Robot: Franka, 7 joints.
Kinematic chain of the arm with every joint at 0, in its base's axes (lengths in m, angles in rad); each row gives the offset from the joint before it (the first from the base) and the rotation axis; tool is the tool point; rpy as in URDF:
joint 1: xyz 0 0 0.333 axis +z
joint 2: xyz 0 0 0 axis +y
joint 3: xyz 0 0 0.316 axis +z
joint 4: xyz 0.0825 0 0 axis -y
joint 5: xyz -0.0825 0 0.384 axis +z
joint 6: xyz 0 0 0 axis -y
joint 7: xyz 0.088 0 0 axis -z
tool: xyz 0 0 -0.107 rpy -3.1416 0 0
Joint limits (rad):
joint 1: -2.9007..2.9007
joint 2: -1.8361..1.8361
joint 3: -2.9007..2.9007
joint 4: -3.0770..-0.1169
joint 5: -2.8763..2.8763
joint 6: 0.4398..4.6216
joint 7: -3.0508..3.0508
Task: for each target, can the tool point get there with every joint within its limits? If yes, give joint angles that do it. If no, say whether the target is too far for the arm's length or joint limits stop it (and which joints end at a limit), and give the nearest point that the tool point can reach.
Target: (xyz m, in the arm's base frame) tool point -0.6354 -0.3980 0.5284
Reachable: yes | joints 1.1194 -1.0315 1.7145 -1.1387 2.2254 1.3105 0.4664
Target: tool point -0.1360 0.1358 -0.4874
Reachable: no: joint limits stop it (at a limit: joint 2) | nearest point -0.1489 0.1487 -0.3557 | short by 0.133 m
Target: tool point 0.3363 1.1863 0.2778
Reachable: no: too far | nearest point 0.2337 0.8245 0.2946 | short by 0.376 m
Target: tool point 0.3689 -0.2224 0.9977
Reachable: yes | joints 1.5995 -0.5548 -1.1620 -1.1462 0.0343 3.6385 -0.1164
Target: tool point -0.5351 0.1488 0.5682
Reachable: yes | joints 1.9429 1.4753 2.2187 -1.4620 2.2566 3.9392 -0.4545
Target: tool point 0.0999 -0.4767 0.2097
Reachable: yes | joints -2.4610 0.7375 0.8591 -2.2415 -1.8869 3.2656 1.8082
